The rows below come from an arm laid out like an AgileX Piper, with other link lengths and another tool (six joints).
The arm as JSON. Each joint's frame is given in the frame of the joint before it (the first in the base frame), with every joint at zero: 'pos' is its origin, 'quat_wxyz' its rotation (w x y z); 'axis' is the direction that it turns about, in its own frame. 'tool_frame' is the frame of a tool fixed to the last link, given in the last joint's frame.
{
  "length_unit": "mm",
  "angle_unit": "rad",
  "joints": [
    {
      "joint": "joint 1",
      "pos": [
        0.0,
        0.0,
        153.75
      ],
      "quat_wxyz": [
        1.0,
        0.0,
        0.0,
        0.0
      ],
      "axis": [
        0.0,
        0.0,
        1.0
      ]
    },
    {
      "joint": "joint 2",
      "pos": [
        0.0,
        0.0,
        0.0
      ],
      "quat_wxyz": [
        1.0,
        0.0,
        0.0,
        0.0
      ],
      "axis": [
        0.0,
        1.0,
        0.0
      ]
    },
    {
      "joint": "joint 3",
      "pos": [
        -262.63,
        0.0,
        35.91
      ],
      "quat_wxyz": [
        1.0,
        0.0,
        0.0,
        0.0
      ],
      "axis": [
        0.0,
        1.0,
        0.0
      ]
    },
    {
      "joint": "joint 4",
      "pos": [
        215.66,
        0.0,
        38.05
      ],
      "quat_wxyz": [
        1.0,
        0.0,
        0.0,
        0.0
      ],
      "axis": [
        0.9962,
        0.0,
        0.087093
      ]
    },
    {
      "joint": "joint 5",
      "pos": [
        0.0,
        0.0,
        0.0
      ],
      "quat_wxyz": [
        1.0,
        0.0,
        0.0,
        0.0
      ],
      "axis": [
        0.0,
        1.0,
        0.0
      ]
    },
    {
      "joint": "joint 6",
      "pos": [
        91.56,
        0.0,
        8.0
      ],
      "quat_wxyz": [
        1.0,
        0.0,
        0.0,
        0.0
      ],
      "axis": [
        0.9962,
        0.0,
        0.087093
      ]
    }
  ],
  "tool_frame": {
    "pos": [
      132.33,
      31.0,
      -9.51
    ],
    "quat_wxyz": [
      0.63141,
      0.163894,
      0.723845,
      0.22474
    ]
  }
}
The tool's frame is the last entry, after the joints.
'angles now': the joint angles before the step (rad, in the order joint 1, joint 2, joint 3, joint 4, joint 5, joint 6). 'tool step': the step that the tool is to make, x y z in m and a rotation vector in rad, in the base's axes. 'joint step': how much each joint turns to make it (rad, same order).
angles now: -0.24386, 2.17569, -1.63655, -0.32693, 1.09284, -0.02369
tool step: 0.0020, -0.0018, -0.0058, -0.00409, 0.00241, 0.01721
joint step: 0.00002, 0.01645, -0.00161, -0.00732, -0.01710, -0.00937
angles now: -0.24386, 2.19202, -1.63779, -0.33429, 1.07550, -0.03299
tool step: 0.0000, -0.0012, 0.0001, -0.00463, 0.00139, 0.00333
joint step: -0.00011, 0.00093, -0.00129, -0.00530, 0.00026, -0.00119
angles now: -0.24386, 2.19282, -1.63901, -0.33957, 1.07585, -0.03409
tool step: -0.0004, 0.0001, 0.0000, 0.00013, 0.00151, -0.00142
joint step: 0.00008, -0.00004, 0.00023, -0.00004, 0.00171, 0.00106
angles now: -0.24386, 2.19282, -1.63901, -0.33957, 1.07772, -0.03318
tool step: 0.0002, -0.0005, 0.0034, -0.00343, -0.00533, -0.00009
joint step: 0.00004, -0.00889, 0.00009, -0.00179, 0.00298, 0.00004
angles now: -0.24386, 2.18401, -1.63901, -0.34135, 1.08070, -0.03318
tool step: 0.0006, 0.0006, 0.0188, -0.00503, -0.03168, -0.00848
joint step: 0.00006, -0.05059, 0.00026, 0.00603, 0.01952, 0.00013
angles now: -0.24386, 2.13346, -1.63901, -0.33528, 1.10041, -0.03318
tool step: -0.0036, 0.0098, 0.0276, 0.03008, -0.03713, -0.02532
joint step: 0.00004, -0.07712, -0.00162, 0.04752, 0.05059, -0.00648
